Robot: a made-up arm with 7 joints. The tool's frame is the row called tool.
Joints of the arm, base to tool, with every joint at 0 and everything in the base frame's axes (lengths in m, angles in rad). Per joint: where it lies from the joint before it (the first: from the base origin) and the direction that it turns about. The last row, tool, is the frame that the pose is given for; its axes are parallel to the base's.
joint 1: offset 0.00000 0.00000 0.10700 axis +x
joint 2: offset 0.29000 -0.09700 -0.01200 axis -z
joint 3: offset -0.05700 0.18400 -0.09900 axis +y
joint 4: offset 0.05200 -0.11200 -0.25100 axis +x
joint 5: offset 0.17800 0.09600 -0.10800 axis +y
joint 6: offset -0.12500 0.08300 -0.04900 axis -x
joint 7: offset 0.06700 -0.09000 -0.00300 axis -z
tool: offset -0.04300 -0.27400 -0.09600
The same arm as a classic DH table. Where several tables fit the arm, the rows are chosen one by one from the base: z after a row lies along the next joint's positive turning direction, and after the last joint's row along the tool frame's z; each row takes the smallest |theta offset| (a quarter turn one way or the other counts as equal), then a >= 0, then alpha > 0; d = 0 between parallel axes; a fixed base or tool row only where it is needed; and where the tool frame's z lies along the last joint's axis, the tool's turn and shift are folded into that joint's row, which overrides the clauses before.
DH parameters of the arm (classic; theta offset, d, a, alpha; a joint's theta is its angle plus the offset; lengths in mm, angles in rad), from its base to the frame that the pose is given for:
base (fixed): 1.5708 107 0 1.5708
joint 1: 0 290 -97 1.5708
joint 2: -1.5708 111 57 -1.5708
joint 3: -1.5708 72 251 1.5708
joint 4: 0 230 108 -1.5708
joint 5: 0 179 49 -1.5708
joint 6: 1.5708 58 90 1.5708
joint 7: 0.1557 0 277.4 3.1416
tool (fixed): 1.7265 -99 0 0

